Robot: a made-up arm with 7 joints.
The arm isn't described. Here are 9 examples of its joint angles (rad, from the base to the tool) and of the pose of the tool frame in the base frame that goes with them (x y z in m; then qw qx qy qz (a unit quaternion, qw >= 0)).
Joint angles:
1: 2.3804 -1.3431 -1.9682 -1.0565 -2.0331 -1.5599 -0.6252
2: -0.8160 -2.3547 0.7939 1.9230 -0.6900 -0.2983 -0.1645
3: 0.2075 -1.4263 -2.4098 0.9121 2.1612 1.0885 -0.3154
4: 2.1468 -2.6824 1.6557 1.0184 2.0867 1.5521 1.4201
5: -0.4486 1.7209 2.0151 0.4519 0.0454 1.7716 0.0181
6: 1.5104 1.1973 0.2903 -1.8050 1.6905 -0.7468 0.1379
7: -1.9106 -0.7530 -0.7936 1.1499 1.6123 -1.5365 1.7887
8: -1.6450 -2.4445 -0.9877 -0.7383 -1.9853 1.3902 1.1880
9: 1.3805 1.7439 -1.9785 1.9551 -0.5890 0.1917 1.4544
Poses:
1: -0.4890 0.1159 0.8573 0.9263 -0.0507 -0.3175 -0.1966
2: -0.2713 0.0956 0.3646 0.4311 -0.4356 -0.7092 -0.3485
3: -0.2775 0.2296 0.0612 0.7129 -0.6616 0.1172 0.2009
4: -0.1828 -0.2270 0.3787 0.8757 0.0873 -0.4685 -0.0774
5: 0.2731 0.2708 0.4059 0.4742 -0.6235 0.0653 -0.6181
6: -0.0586 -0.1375 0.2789 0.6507 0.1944 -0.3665 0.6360
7: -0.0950 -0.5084 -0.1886 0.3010 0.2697 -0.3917 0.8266
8: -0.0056 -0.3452 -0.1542 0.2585 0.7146 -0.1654 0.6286
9: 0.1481 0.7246 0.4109 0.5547 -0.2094 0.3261 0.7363
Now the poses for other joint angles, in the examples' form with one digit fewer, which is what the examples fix.
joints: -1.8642 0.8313 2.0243 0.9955 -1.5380 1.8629 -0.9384
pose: 0.060 -0.425 -0.283 0.496 0.543 -0.674 0.069
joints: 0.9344 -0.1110 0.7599 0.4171 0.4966 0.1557 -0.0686
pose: -0.004 0.692 0.664 0.462 0.585 -0.433 0.506
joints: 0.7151 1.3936 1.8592 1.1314 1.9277 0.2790 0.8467
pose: -0.066 0.388 0.933 0.112 0.220 0.896 -0.368
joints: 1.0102 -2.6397 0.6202 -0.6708 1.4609 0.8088 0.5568
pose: -0.678 0.498 0.736 0.520 -0.211 0.579 -0.592
